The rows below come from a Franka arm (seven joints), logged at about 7 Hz.
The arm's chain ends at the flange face. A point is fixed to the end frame.
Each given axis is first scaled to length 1.
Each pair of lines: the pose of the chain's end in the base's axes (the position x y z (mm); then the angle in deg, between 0 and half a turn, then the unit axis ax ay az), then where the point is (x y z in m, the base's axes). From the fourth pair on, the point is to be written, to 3 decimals.
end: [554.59, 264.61, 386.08, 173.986, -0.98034, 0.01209, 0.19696]
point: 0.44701 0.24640 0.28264
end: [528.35, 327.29, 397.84, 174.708, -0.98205, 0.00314, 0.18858]
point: 0.42301 0.30608 0.29268
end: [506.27, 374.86, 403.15, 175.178, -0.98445, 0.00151, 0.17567]
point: 0.40382 0.35245 0.29543
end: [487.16, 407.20, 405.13, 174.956, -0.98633, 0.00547, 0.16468]
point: 0.387 0.386 0.295
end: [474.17, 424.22, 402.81, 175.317, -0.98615, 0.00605, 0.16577]
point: 0.374 0.402 0.293
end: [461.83, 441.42, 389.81, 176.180, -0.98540, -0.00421, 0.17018]
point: 0.361 0.416 0.281
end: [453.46, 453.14, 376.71, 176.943, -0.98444, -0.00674, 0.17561]
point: 0.352 0.426 0.270
